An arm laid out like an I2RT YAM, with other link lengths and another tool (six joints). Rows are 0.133 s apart.
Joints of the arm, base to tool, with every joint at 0 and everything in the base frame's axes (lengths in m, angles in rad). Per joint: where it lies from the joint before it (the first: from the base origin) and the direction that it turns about. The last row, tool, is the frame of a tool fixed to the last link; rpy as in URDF.
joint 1: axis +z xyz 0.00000 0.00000 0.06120
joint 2: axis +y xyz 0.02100 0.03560 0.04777
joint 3: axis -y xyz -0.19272 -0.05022 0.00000
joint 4: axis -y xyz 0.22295 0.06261 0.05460
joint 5: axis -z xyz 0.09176 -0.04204 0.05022
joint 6: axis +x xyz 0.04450 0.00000 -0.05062
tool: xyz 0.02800 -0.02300 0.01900 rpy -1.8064 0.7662 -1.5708
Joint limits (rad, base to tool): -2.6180..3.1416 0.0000..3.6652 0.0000..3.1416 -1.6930..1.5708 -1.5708..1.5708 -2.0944..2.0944
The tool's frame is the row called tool.
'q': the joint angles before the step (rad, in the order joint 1, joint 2, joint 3, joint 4, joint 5, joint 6). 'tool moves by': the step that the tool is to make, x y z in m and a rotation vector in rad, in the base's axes. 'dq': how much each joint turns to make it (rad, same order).
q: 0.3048, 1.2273, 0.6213, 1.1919, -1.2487, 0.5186
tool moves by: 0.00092, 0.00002, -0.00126, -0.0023, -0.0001, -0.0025
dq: -0.0009, 0.0028, -0.0001, -0.0059, 0.0001, -0.0086
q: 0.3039, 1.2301, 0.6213, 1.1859, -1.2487, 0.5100
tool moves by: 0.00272, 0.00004, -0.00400, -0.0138, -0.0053, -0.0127
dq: -0.0029, -0.0062, 0.0000, -0.0581, 0.0006, -0.0558
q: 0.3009, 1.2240, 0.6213, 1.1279, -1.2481, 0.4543
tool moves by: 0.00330, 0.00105, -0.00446, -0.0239, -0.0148, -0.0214
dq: 0.0002, -0.0203, 0.0070, -0.1213, 0.0067, -0.1066
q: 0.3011, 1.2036, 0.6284, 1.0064, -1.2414, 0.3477
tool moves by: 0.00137, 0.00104, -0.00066, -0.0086, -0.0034, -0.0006
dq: 0.0013, -0.0005, 0.0092, -0.0360, -0.0020, -0.0286
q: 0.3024, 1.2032, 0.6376, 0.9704, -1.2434, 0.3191
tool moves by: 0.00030, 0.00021, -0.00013, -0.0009, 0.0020, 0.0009
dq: 0.0003, 0.0013, 0.0016, -0.0024, -0.0007, 0.0000
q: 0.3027, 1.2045, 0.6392, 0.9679, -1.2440, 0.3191
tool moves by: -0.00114, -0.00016, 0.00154, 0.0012, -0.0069, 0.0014
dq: 0.0004, -0.0059, -0.0002, -0.0001, -0.0013, -0.0014
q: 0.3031, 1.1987, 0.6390, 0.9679, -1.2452, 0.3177
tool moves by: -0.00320, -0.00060, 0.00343, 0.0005, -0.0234, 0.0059
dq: -0.0002, -0.0153, -0.0016, -0.0017, -0.0082, -0.0111
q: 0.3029, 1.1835, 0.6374, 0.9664, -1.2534, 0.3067
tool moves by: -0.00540, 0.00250, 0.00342, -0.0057, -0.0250, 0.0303
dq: 0.0098, -0.0137, 0.0018, -0.0040, -0.0241, -0.0111
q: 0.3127, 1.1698, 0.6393, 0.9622, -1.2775, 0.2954
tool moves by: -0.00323, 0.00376, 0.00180, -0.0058, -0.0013, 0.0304
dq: 0.0131, -0.0014, 0.0068, -0.0021, -0.0182, 0.0069
